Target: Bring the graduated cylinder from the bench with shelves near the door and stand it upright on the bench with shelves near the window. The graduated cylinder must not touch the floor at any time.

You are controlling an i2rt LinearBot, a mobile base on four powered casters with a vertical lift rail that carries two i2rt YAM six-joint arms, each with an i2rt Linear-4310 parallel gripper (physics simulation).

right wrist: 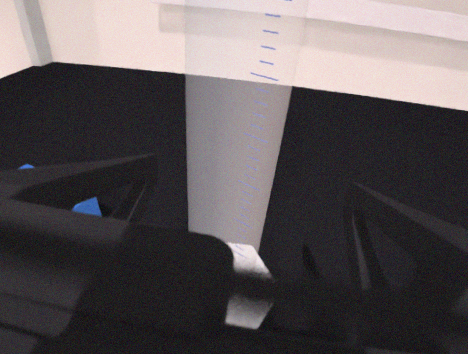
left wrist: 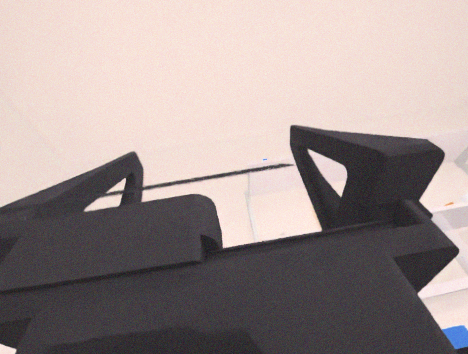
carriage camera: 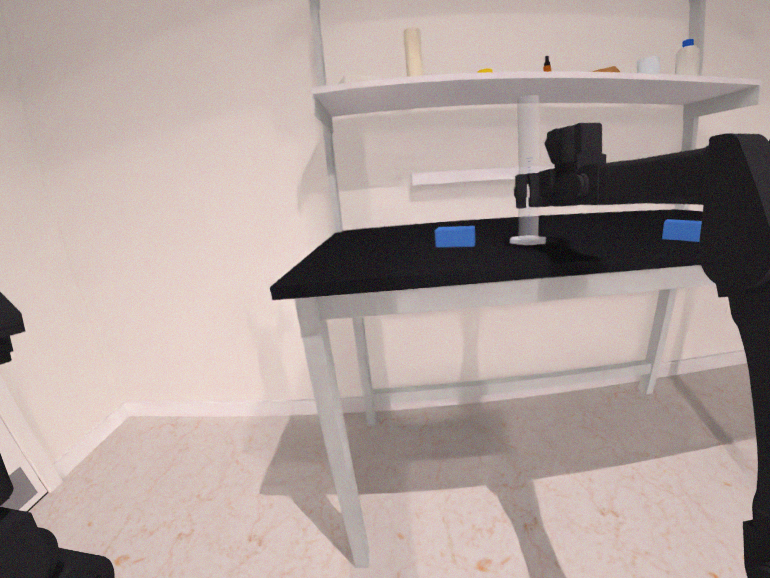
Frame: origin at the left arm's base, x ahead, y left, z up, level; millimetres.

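Seen in the pictures: left gripper, fingertip midpoint: (left wrist: 214, 147); right gripper, fingertip midpoint: (right wrist: 250, 178) (carriage camera: 535, 191).
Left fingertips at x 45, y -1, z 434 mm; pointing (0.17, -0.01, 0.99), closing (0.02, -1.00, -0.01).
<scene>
Offsets run from my left fingertips to a thing's top centre. "*": to the spot under its first point. Level surfaces: height alone.
The graduated cylinder {604 mm ahead, 623 mm right, 156 mm up} (carriage camera: 528, 136) (right wrist: 232, 150) is clear, with blue marks and a white base, and stands upright on the black top of the bench with shelves {165 mm down} (carriage camera: 385, 261) (right wrist: 125, 110). Whether this is the door or window bench cannot be told. My right gripper (carriage camera: 527, 190) (right wrist: 250, 178) is open at the cylinder's lower half. In the right wrist view the tube appears between the two fingers, nearer the left-hand one; whether either touches it cannot be told. My left gripper (left wrist: 214, 147) is open and empty, facing the wall, away from the cylinder.
Blue blocks {628 mm ahead, 453 mm right, 125 mm down} (carriage camera: 455, 236) {536 mm ahead, 988 mm right, 125 mm down} (carriage camera: 681, 230) lie on the bench on both sides of the cylinder. A shelf {273 mm up} (carriage camera: 435, 93) above the cylinder holds a beige cylinder {* 933 mm ahead, 402 mm right, 394 mm up} (carriage camera: 412, 52), a dropper bottle {* 980 mm ahead, 846 mm right, 351 mm up} (carriage camera: 547, 65) and a blue-capped bottle {* 1028 mm ahead, 1410 mm right, 391 mm up} (carriage camera: 687, 60). The cylinder's top appears close to the shelf's underside.
</scene>
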